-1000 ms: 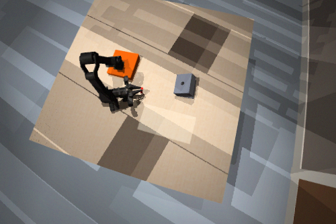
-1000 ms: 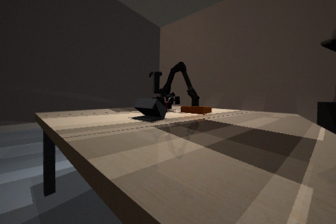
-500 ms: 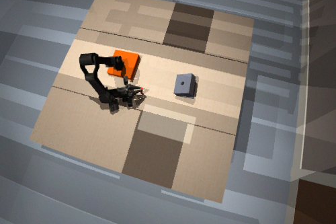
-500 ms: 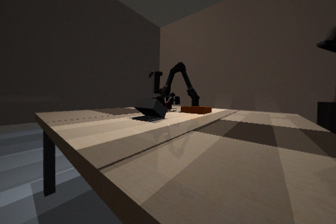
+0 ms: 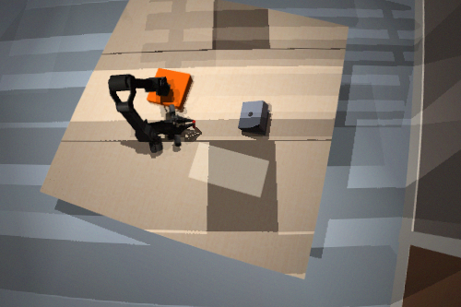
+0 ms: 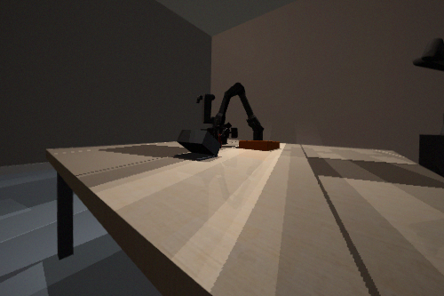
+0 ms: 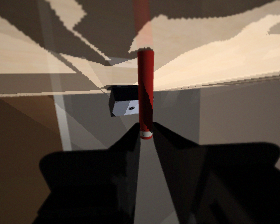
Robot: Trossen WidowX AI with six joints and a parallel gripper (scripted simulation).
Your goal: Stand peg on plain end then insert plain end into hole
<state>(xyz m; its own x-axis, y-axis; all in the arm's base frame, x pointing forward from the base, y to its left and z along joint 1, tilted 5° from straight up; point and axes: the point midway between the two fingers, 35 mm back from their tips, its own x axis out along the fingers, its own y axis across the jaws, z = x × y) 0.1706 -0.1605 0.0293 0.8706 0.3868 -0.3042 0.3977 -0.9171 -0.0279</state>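
My gripper tip is 10 mm above the red peg. Also, from my gripper tip: dark sloped panel: 260 mm ahead, 80 mm to the left, 20 mm below.
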